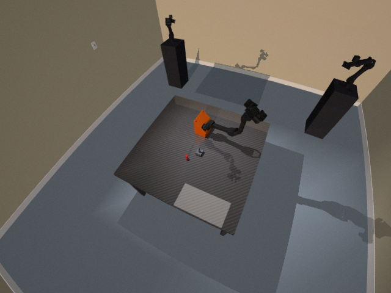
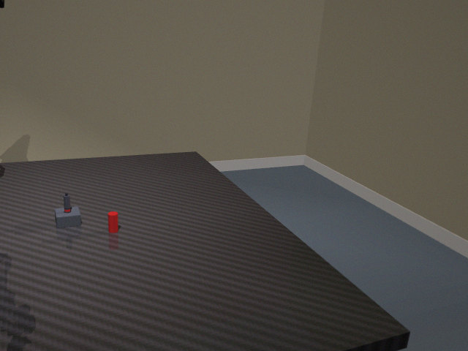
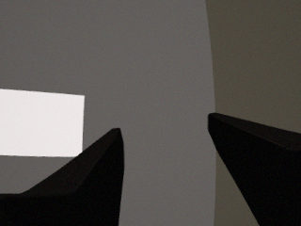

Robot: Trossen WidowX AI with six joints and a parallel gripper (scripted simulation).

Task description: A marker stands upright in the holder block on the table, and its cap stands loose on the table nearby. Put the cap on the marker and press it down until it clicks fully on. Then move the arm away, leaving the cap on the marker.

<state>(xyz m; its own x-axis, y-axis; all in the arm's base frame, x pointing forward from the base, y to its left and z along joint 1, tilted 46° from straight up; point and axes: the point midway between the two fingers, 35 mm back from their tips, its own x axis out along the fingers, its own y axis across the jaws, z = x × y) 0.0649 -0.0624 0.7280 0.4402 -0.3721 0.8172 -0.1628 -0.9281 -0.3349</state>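
Right now the red cap is 66 cm below my gripper tip, 51 cm to the right of it and 25 cm ahead of it. From my gripper tip the other things lie so: grey holder block (67 cm below, 43 cm to the right, 14 cm ahead); marker (62 cm below, 43 cm to the right, 14 cm ahead).
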